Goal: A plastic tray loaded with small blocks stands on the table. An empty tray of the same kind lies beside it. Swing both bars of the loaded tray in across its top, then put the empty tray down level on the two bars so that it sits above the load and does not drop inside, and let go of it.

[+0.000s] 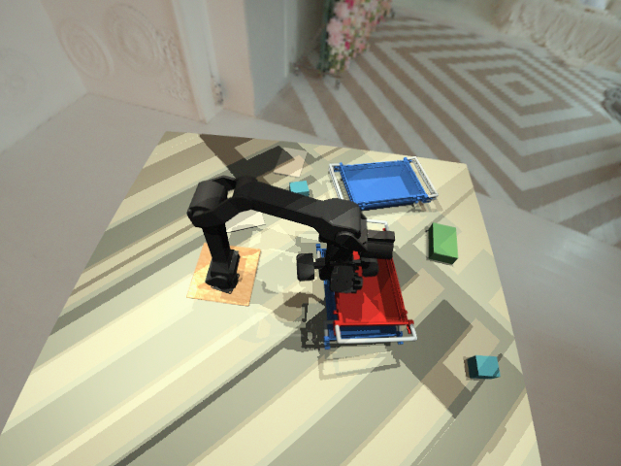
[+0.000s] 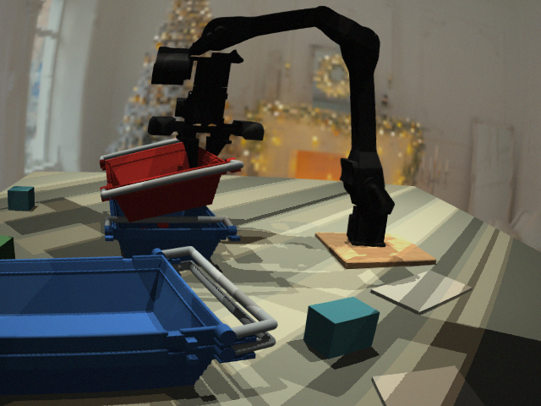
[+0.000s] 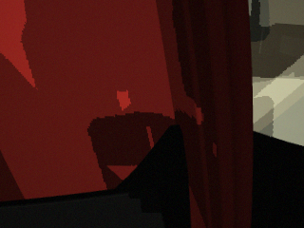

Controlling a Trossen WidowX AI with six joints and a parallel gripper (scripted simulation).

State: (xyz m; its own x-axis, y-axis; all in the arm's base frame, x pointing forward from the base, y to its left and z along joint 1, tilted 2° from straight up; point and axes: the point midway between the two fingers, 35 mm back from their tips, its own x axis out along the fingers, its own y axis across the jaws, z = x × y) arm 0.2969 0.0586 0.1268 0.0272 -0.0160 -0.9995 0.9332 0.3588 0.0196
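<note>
Right now the red tray is 7 cm ahead of my gripper tip, 3 cm to the left of it and 2 cm above it. Also, from my gripper tip: green block (31 cm ahead, 28 cm to the left, 8 cm below).
</note>
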